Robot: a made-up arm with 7 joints.
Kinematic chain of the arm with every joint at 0, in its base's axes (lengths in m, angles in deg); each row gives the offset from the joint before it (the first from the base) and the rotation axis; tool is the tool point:
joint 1: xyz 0 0 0.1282 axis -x
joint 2: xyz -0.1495 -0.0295 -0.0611 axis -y
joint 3: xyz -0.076 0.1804 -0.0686 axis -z
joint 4: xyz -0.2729 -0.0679 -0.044 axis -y
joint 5: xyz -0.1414 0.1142 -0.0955 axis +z
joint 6: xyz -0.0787 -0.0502 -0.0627 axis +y
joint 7: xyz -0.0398 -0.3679 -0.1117 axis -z
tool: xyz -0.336 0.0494 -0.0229
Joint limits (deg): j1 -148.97..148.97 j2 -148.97..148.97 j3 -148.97..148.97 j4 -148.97..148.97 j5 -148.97..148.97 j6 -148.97..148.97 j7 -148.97..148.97
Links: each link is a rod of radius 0.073 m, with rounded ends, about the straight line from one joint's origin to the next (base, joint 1, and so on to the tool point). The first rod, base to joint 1, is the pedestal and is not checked.
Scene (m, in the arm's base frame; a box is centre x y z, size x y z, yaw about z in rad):
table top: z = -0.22
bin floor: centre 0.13 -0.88 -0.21 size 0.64 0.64 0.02 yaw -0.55
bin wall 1: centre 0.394 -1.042 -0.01 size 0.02 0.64 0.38 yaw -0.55
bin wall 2: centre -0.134 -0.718 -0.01 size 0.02 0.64 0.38 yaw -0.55
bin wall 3: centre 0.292 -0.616 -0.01 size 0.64 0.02 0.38 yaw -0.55
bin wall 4: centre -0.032 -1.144 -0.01 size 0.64 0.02 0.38 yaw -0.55
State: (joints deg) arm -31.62 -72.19 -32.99 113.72 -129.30 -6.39 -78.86
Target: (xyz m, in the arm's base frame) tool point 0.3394 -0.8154 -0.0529
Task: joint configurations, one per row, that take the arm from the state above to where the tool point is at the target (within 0.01 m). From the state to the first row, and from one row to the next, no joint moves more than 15 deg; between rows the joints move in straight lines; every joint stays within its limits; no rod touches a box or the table.
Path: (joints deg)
1: -36.45 -83.16 -31.71 99.67 -121.18 -12.53 -88.88
2: -41.28 -94.13 -30.44 85.63 -113.06 -18.67 -98.89
3: -46.11 -105.10 -29.16 71.58 -104.94 -24.81 -108.91
4: -50.94 -116.06 -27.89 57.54 -96.82 -30.96 -118.92
5: -55.77 -127.03 -26.61 43.49 -88.71 -37.10 -128.94
6: -60.60 -138.00 -25.33 29.45 -80.59 -43.24 -138.95
7: -65.43 -148.97 -24.06 15.40 -72.47 -49.38 -148.97

